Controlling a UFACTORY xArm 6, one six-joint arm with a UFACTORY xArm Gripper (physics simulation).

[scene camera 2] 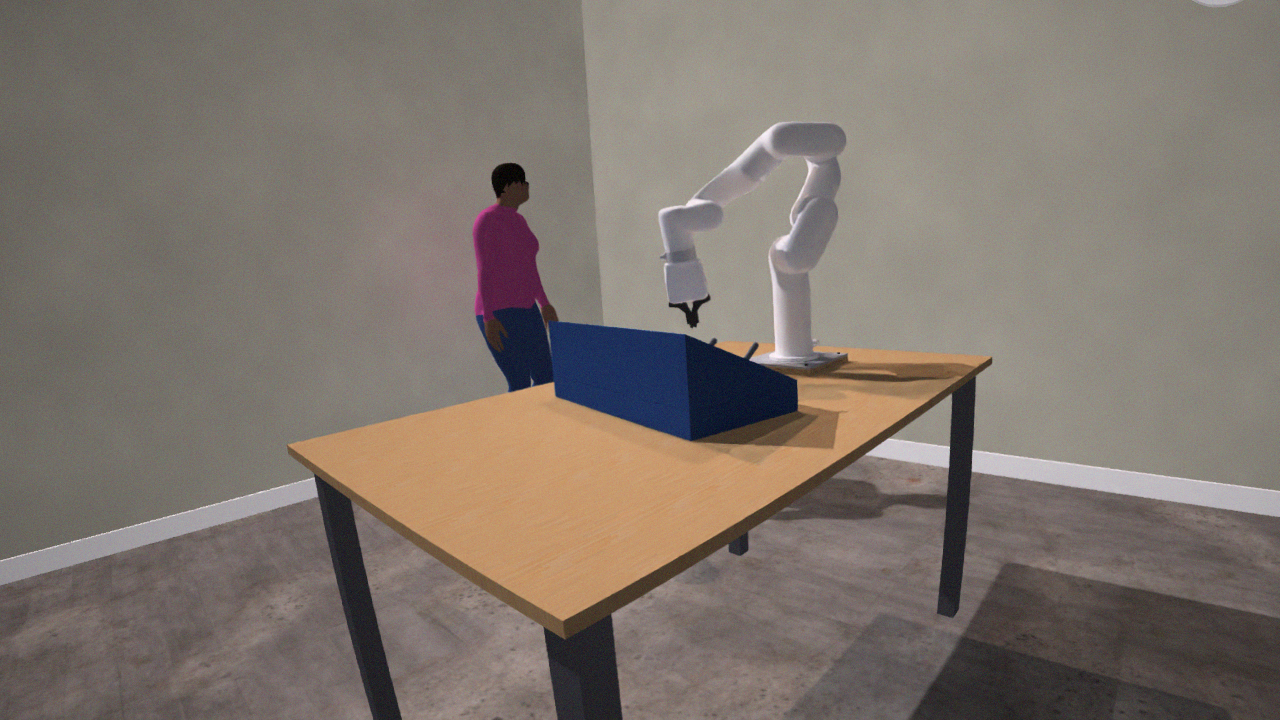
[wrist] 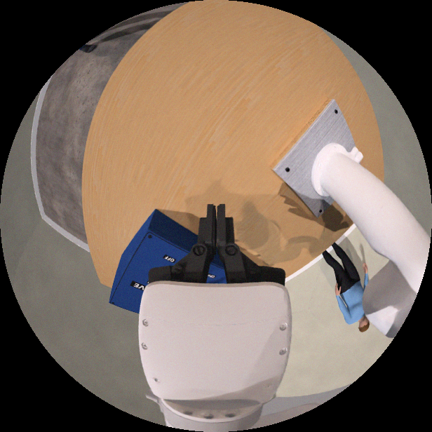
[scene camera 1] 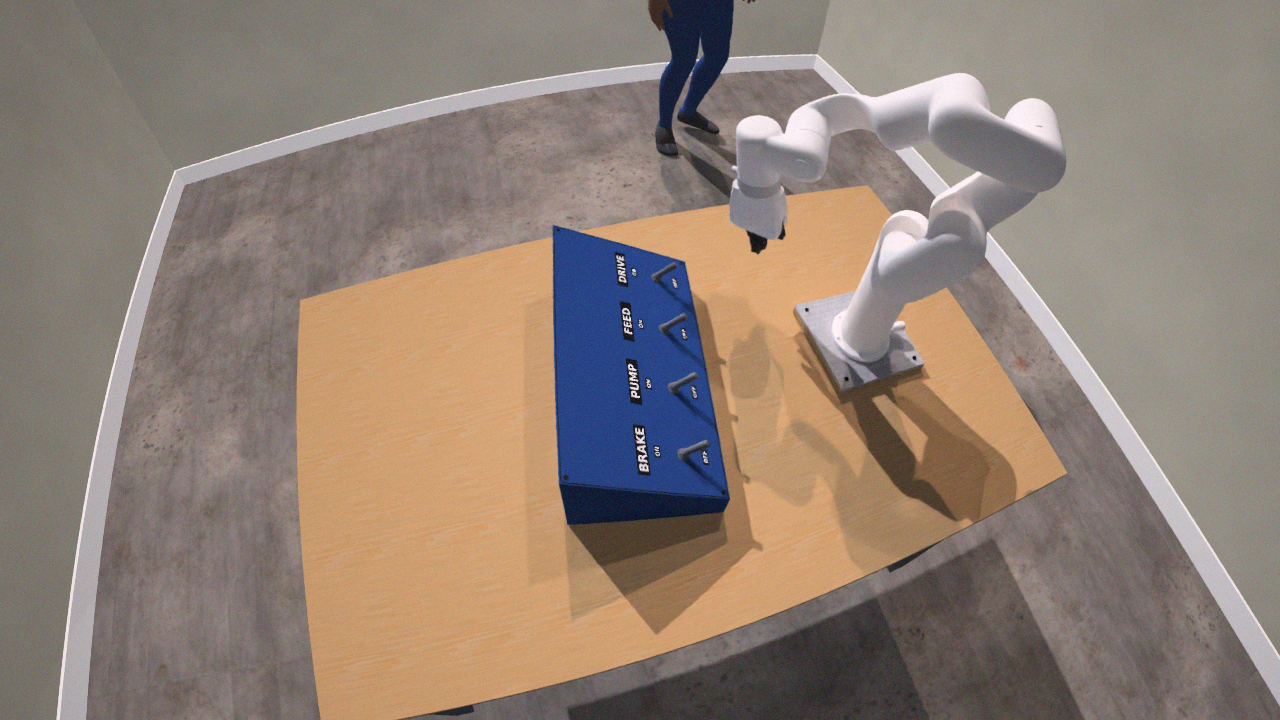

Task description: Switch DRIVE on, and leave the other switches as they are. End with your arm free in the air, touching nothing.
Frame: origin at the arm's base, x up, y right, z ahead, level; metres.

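Seen in the pictures: gripper, between the fingertips: (scene camera 2: 693,326) (scene camera 1: 758,248); arm's base, origin of its link: (scene camera 2: 794,357) (scene camera 1: 860,336).
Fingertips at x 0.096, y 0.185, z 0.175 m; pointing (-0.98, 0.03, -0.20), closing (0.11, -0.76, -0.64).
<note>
Offsets run from my fingertips to a thing's middle. Level surfaces: height alone.
The blue sloped switch panel {dz +0.308, dx -0.055, dy -0.177 m} (scene camera 1: 590,376) (scene camera 2: 617,371) (wrist: 142,257) sits on the table. In scene camera 1, the DRIVE lever {dz +0.192, dx -0.006, dy -0.014 m} (scene camera 1: 664,273) is at its far end and leans toward its OFF mark. The FEED lever {dz +0.211, dx -0.006, dy -0.132 m} (scene camera 1: 672,323), PUMP lever {dz +0.231, dx -0.006, dy -0.250 m} (scene camera 1: 682,385) and BRAKE lever {dz +0.251, dx -0.006, dy -0.369 m} (scene camera 1: 693,450) lean toward OFF too, at the same slant. My gripper (scene camera 1: 758,249) (scene camera 2: 692,323) (wrist: 216,213) is shut and empty. It hangs in the air off the panel's OFF side, near the DRIVE end, apart from the levers. In the wrist view the gripper hides part of the panel.
The arm's grey base plate (scene camera 1: 827,335) (wrist: 305,150) is bolted to the wooden table {dx -0.118 m} (scene camera 1: 420,429) (scene camera 2: 501,483), on the panel's OFF side. A person in blue trousers (scene camera 1: 699,40) (scene camera 2: 516,349) stands beyond the table's far edge. Another person in a light blue top (wrist: 352,302) shows in the wrist view.
</note>
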